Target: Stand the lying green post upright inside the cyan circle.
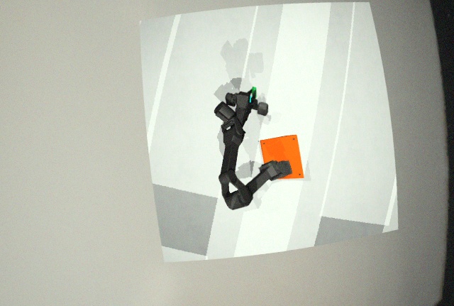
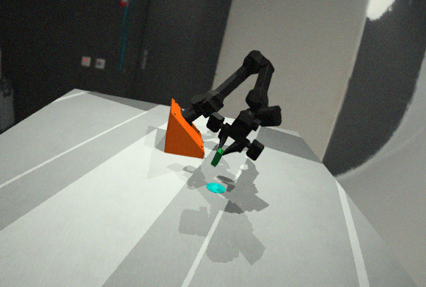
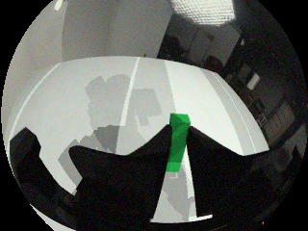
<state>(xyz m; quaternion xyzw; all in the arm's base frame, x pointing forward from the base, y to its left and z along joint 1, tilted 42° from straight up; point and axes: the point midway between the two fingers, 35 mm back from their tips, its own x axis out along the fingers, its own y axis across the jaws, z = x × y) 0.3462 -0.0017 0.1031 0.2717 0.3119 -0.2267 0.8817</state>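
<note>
Right now the cyan circle is 20 mm behind my gripper tip, 20 mm to the left of it and 130 mm below it. Also, from my gripper tip: green post: 10 mm behind, 20 mm below.
</note>
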